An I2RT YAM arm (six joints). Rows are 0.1 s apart.
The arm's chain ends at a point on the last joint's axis. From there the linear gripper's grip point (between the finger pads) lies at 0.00 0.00 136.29 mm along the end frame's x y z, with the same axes.
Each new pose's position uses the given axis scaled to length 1; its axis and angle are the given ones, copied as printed.
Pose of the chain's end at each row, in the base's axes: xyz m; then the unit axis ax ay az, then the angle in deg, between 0 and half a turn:
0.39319, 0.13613, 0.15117, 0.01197, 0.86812, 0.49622, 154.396
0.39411, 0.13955, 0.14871, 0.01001, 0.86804, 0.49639, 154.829
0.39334, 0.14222, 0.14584, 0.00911, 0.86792, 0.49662, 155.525
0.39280, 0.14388, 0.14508, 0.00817, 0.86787, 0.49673, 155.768
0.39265, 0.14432, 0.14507, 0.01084, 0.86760, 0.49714, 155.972
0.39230, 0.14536, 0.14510, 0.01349, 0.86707, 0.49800, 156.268
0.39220, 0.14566, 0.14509, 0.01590, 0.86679, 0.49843, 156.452
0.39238, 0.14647, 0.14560, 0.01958, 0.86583, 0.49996, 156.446
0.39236, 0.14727, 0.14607, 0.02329, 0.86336, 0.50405, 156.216
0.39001, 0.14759, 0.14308, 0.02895, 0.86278, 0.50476, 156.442
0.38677, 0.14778, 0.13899, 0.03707, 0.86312, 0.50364, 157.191
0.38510, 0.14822, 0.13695, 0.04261, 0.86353, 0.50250, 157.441
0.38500, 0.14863, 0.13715, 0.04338, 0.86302, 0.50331, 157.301
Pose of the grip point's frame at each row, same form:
0.44586, 0.24708, 0.09209, 0.01197, 0.86812, 0.49622, 154.396
0.44572, 0.25084, 0.08934, 0.01001, 0.86804, 0.49639, 154.829
0.44352, 0.25392, 0.08600, 0.00911, 0.86792, 0.49662, 155.525
0.44240, 0.25575, 0.08509, 0.00817, 0.86787, 0.49673, 155.768
0.44220, 0.25619, 0.08504, 0.01084, 0.86760, 0.49714, 155.972
0.44161, 0.25734, 0.08508, 0.01349, 0.86707, 0.49800, 156.268
0.44147, 0.25765, 0.08505, 0.01590, 0.86679, 0.49843, 156.452
0.44209, 0.25848, 0.08596, 0.01958, 0.86583, 0.49996, 156.446
0.44288, 0.25957, 0.08767, 0.02329, 0.86336, 0.50405, 156.216
0.44082, 0.25977, 0.08470, 0.02895, 0.86278, 0.50476, 156.442
0.43726, 0.25968, 0.07979, 0.03707, 0.86312, 0.50364, 157.191
0.43586, 0.25975, 0.07728, 0.04261, 0.86353, 0.50250, 157.441
0.43611, 0.26016, 0.07779, 0.04338, 0.86302, 0.50331, 157.301

